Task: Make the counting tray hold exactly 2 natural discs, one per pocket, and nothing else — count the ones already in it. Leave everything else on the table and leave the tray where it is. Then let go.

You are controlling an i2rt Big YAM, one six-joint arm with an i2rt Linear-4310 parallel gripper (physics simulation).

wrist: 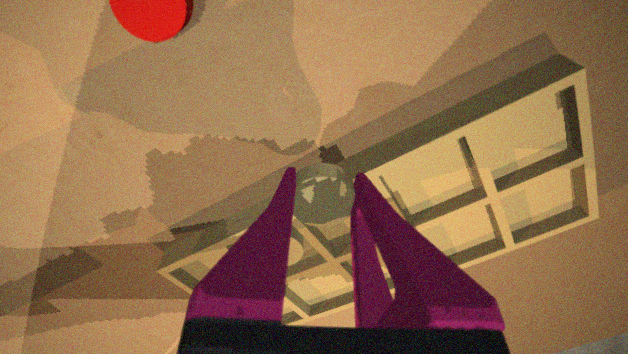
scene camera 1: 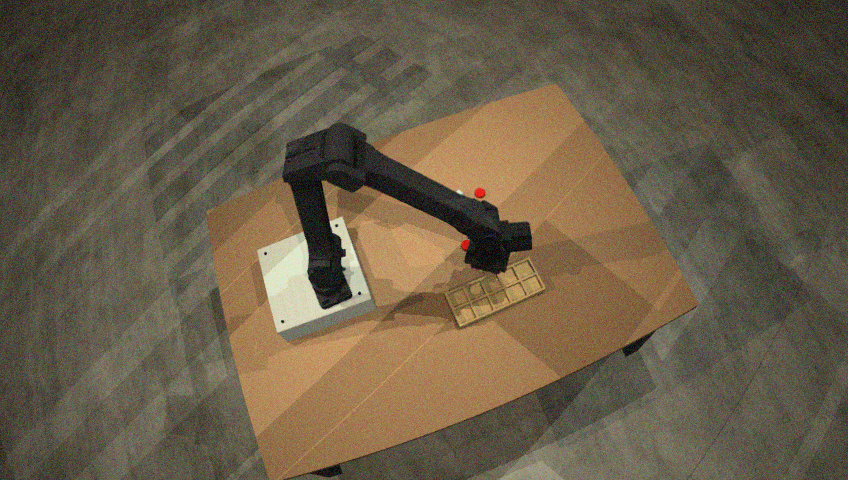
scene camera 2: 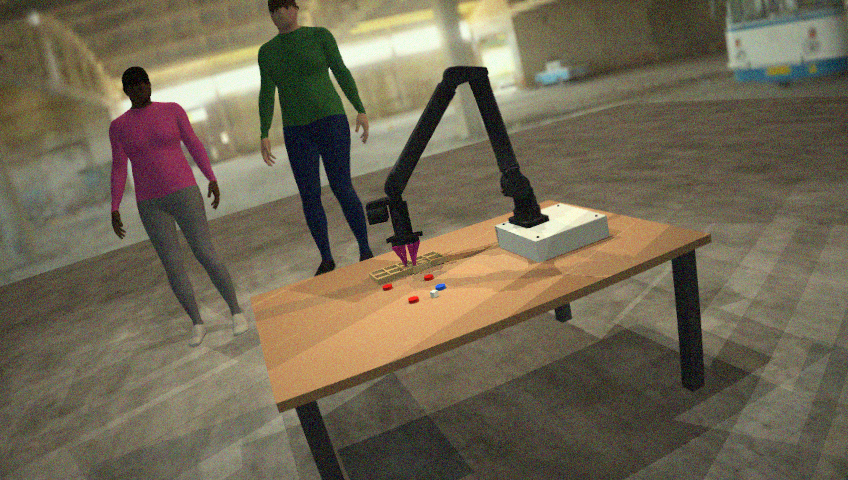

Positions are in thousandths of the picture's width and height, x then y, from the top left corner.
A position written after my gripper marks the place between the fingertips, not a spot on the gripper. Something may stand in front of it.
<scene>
my gripper: wrist 517, 510; scene camera 1 576, 557; scene camera 2 484, 553
counting tray: wrist 819, 465; scene camera 1 615, 586; scene camera 2 511, 539
</scene>
